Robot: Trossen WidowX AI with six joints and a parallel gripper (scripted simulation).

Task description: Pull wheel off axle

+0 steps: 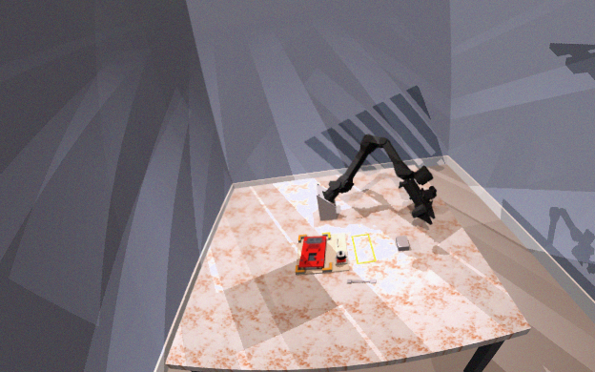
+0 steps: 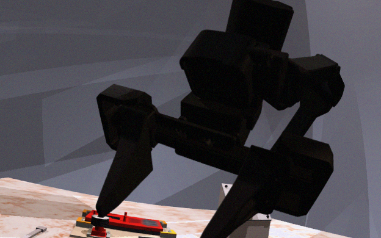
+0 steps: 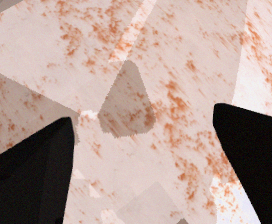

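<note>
My gripper tip is 410 mm to the left of the mount, 100 mm above it and 40 mm past it. The rest, counted from my gripper tip: thin grey bar: 370 mm to the right, 130 mm below, 100 mm ahead; grey block: 120 mm to the right, 120 mm below, 40 mm behind.
</note>
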